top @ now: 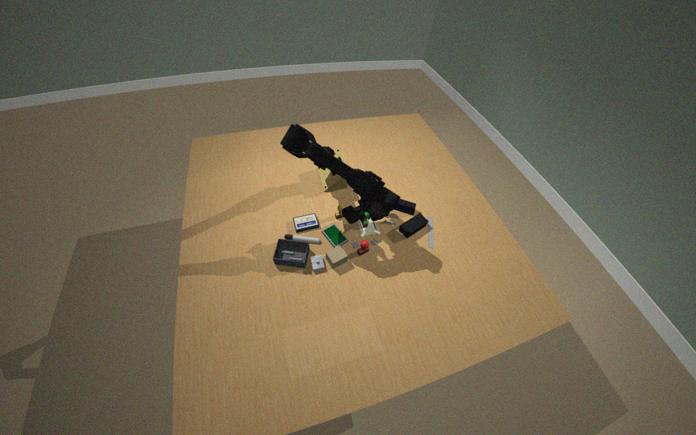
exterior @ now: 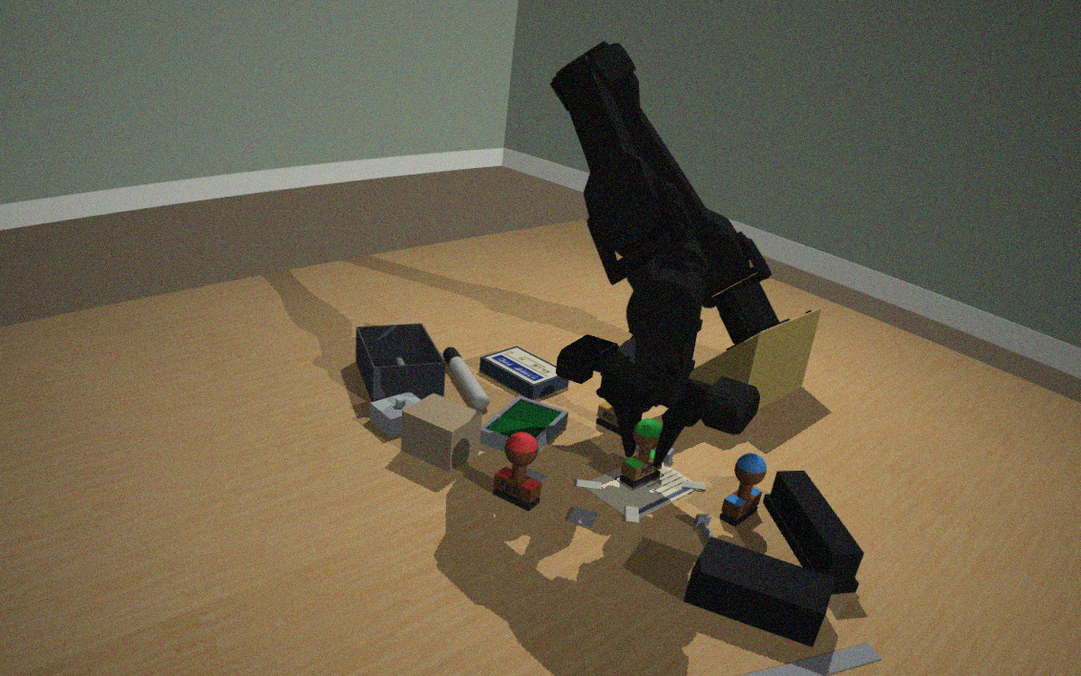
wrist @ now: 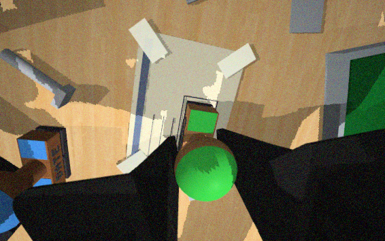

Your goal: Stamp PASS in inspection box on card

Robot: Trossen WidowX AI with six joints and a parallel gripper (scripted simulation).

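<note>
My gripper tip is 1 cm short of the white card, 1 cm to the right of it and 2 cm above it. The rest, counted from my gripper tip: red-knob stamp 12 cm ahead, 5 cm to the right; then yellow-knob stamp 6 cm behind, 8 cm to the right; then blue-knob stamp 3 cm behind, 10 cm to the left.
</note>
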